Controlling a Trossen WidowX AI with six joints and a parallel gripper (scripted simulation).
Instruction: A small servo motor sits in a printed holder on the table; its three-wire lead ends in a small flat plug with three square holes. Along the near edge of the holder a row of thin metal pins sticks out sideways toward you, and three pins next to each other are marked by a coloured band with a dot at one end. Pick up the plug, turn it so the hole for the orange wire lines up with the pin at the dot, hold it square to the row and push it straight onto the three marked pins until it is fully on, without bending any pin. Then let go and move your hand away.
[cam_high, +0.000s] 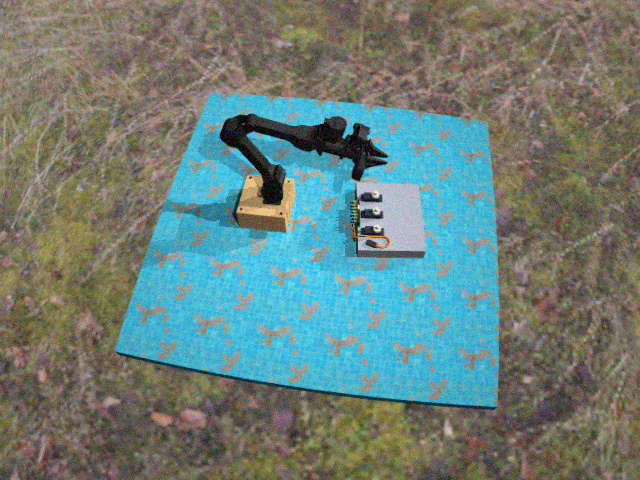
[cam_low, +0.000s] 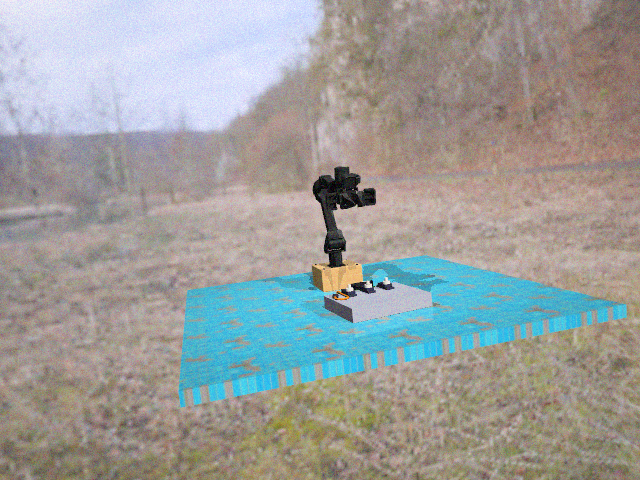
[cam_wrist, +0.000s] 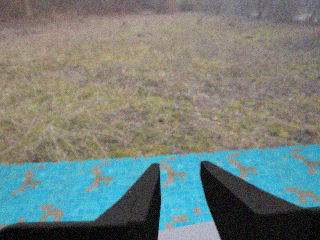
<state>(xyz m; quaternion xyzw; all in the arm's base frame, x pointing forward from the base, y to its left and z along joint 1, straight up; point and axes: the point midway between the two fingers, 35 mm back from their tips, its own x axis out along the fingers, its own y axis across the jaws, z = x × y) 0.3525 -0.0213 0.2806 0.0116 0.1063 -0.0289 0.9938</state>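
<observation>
Now: the white band 290 mm below my gripper tip, 80 mm behind it and 20 mm to the left of it. Also, from my gripper tip: grey holder 340 mm below, 80 mm ahead, 20 mm to the left.
</observation>
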